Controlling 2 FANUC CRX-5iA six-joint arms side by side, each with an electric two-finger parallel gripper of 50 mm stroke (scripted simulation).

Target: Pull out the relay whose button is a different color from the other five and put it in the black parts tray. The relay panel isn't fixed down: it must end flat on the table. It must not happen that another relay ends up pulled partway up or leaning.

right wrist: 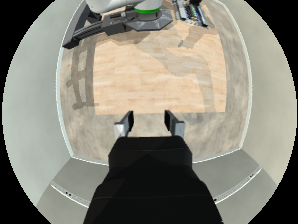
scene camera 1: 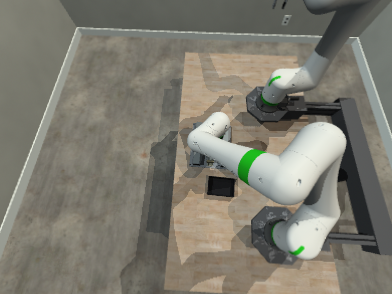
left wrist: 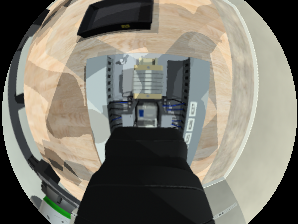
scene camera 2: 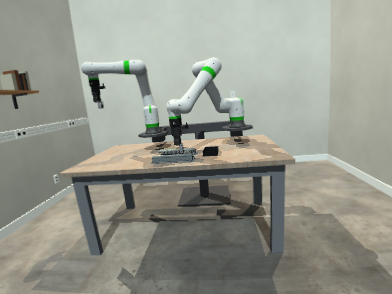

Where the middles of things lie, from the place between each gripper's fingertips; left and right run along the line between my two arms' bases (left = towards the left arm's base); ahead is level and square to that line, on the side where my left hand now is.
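Relay panel (left wrist: 186,81): my left gripper is now 4 cm above it and 6 cm to the left of it. My right gripper is now 420 mm above the relay panel, 730 mm to the right of it and 340 mm short of it. Going by its middle, the relay panel is nearer to my left gripper than to my right gripper.
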